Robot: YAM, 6 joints.
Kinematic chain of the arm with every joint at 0, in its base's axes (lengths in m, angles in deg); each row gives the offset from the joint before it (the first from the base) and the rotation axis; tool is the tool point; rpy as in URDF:
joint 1: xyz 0 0 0.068 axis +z
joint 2: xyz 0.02 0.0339 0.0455 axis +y
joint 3: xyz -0.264 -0.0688 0 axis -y
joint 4: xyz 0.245 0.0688 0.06 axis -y
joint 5: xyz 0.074 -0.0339 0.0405 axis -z
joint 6: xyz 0.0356 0 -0.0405 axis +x
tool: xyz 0 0 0 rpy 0 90 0
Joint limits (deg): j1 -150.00..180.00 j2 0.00..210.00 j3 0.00..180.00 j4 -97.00..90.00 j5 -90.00..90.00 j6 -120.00..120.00
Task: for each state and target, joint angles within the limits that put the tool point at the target. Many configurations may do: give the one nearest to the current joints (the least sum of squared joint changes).
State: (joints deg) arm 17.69 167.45 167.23 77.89 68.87 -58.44
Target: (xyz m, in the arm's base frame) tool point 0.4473 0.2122 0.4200
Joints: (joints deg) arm 29.16 156.50 169.42 72.86 66.40 -58.44
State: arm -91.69 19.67 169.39 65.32 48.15 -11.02
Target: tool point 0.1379 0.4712 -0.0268
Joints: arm -110.33 0.31 180.00 90.00 75.33 -11.02
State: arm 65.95 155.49 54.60 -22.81 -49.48 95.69
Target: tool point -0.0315 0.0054 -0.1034
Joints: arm 63.51 191.24 36.41 -20.85 -59.27 95.69
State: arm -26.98 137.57 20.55 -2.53 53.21 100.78
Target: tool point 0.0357 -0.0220 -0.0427
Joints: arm -4.92 151.89 15.15 -1.79 31.98 100.78
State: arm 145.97 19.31 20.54 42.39 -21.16 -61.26
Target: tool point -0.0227 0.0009 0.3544
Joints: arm 145.49 2.86 20.48 46.14 -19.90 -61.26
